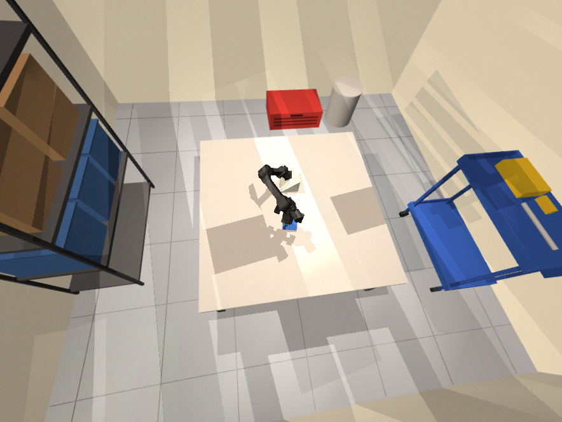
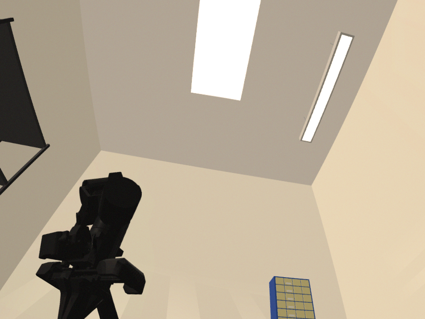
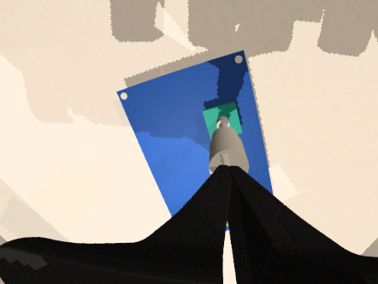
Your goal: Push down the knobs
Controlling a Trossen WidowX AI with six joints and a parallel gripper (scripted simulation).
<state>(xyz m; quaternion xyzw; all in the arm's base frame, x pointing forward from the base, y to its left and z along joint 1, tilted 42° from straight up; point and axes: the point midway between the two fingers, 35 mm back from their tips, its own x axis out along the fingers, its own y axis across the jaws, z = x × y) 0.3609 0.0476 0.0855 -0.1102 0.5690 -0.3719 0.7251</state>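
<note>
Right now the potentiometer with knob is 40 mm below my gripper tip. The rest, counted from my gripper tip: green knob: 80 mm behind, 40 mm to the left, 50 mm below.
</note>
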